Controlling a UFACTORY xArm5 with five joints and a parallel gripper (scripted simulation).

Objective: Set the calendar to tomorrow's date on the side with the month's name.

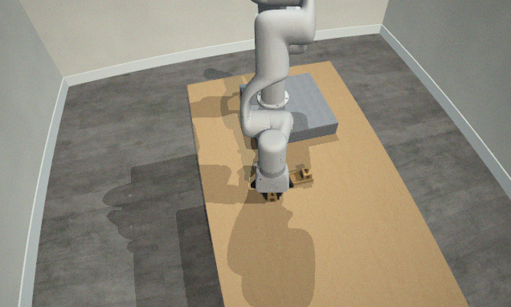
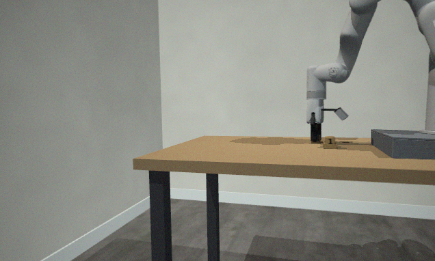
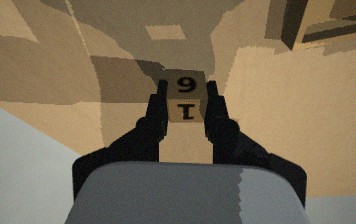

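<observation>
Right now the wooden tray is 40 mm behind my hand, 120 mm to the left of it and 20 mm below it. From my hand the other things lie so: wooden cube (10 mm below).
</observation>
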